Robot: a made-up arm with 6 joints.
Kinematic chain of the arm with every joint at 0, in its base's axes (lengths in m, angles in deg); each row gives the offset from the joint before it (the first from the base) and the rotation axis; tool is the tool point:
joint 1: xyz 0 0 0.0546 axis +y
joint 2: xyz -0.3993 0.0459 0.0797 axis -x
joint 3: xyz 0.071 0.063 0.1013 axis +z
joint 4: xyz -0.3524 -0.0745 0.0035 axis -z
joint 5: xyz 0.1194 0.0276 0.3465 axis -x
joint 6: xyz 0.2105 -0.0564 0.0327 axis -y
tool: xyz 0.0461 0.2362 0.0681
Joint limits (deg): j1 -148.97..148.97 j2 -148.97..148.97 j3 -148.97..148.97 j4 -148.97..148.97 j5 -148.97..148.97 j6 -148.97..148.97
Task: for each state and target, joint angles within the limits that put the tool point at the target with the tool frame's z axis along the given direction. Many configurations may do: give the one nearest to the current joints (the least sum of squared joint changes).
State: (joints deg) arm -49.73 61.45 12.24 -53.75 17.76 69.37
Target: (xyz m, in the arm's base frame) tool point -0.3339 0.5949 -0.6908 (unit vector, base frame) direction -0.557 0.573 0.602
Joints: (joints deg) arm -58.06 104.49 34.85 -64.94 -9.28 68.82
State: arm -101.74 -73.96 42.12 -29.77 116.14 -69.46
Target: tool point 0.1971 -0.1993 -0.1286 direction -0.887 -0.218 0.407
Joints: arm -119.90 -125.82 11.59 -9.59 120.76 -72.41
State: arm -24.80 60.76 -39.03 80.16 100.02 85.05
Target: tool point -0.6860 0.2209 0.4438 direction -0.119 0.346 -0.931
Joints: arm 0.68 71.22 -6.96 78.87 127.67 92.57
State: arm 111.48 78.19 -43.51 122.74 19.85 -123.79
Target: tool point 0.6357 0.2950 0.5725 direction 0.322 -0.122 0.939
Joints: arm 127.55 54.04 -56.29 80.74 69.85 -145.80
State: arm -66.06 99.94 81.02 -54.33 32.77 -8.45
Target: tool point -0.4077 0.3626 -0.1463 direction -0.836 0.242 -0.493
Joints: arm -37.16 73.59 84.24 -2.79 74.65 5.10
